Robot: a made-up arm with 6 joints.
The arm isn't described. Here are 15 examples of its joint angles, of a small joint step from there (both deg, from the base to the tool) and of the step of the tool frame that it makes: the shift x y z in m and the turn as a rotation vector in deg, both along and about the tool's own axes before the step.
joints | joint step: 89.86 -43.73 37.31 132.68 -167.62 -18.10 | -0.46 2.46 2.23 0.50 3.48 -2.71
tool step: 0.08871 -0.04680 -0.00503 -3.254 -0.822 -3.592
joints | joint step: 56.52 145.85 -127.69 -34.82 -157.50 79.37 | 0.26 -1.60 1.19 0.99 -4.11 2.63
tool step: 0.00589 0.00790 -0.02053 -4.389 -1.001 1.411
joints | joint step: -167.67 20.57 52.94 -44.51 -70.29 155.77 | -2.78 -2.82 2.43 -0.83 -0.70 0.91
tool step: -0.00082 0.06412 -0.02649 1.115 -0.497 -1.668
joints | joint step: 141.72 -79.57 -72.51 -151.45 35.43 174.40 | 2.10 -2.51 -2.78 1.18 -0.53 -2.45
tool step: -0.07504 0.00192 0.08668 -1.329 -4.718 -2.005
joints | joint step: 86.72 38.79 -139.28 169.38 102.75 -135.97 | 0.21 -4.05 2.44 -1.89 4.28 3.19
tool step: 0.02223 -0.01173 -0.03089 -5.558 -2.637 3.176
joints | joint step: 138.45 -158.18 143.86 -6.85 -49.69 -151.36 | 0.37 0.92 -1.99 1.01 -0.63 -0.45
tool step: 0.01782 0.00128 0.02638 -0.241 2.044 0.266
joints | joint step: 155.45 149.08 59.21 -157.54 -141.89 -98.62 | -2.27 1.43 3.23 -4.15 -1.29 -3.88
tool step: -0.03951 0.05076 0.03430 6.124 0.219 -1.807
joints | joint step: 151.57 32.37 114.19 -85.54 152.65 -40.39 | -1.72 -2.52 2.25 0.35 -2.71 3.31
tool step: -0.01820 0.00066 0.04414 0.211 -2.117 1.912
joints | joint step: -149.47 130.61 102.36 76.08 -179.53 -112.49 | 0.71 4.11 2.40 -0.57 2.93 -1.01
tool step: 0.07117 0.01766 -0.05878 -1.104 -7.514 -0.263
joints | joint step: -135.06 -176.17 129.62 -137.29 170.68 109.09 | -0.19 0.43 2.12 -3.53 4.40 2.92
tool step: 0.00662 -0.03569 -0.00873 1.526 -2.721 6.360
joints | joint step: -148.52 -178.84 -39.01 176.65 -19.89 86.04 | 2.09 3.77 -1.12 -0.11 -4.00 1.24
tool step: -0.02926 0.10655 -0.00977 -6.522 -1.013 -0.945
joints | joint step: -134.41 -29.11 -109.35 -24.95 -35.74 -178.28 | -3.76 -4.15 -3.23 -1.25 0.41 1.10
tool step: 0.07945 -0.01530 0.10796 -1.610 7.310 1.860
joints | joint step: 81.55 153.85 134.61 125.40 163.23 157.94 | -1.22 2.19 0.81 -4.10 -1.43 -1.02
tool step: -0.00228 0.02184 -0.02323 0.696 2.585 4.230
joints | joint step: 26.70 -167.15 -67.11 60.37 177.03 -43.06 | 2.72 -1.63 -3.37 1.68 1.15 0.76
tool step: -0.03823 0.06843 -0.01914 3.518 4.245 0.343
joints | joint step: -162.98 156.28 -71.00 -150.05 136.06 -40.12 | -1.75 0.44 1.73 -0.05 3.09 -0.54
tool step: -0.01618 0.04647 -0.00395 0.195 2.897 -2.172
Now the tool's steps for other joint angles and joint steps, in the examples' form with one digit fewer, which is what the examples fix.
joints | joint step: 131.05 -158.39 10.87 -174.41 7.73 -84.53 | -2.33 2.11 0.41 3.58 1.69 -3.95
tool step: 0.0214 -0.0764 -0.0063 0.98 0.07 1.65
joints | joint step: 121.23 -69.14 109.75 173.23 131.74 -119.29 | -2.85 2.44 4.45 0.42 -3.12 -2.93
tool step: 0.0123 0.0267 -0.0928 7.73 6.94 -2.77
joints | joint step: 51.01 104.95 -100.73 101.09 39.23 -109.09 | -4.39 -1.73 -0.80 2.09 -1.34 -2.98
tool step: -0.0234 -0.0773 -0.0185 1.15 -0.14 -6.34
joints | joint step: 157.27 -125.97 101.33 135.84 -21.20 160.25 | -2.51 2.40 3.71 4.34 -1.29 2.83
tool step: -0.0063 0.1102 0.0395 -6.55 3.32 2.91
